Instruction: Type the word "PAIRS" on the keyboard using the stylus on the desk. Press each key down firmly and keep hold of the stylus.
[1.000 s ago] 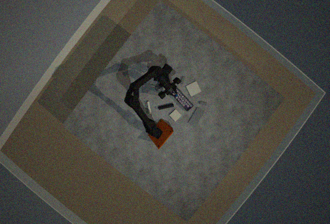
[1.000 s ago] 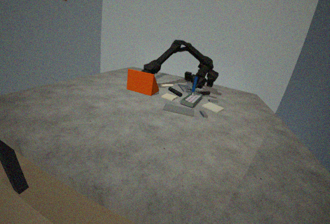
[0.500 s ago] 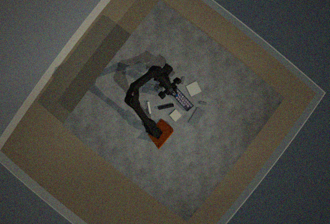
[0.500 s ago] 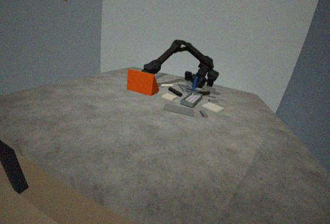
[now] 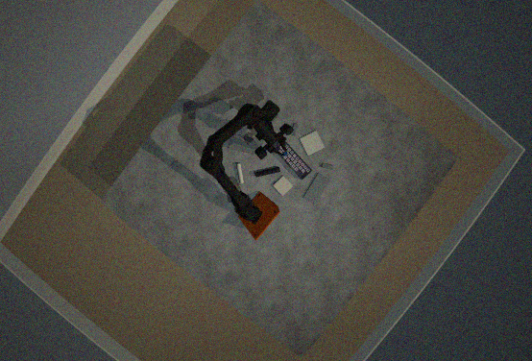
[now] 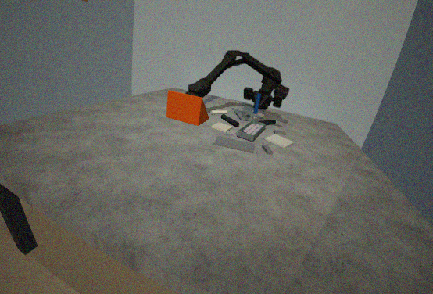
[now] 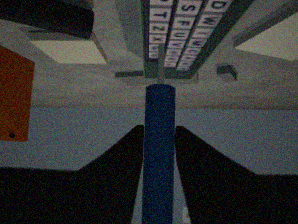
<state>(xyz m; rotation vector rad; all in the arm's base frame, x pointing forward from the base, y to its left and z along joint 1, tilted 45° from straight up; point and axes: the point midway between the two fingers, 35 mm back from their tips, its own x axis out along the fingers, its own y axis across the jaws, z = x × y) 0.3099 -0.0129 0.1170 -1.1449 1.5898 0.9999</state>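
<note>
Right now the white pad is 13 cm ahead of my gripper tip, 10 cm below it and 9 cm to the right of it. The rest, counted from my gripper tip: blue stylus (1 cm below); cream pad (13 cm behind, 10 cm below, 8 cm to the right).
</note>
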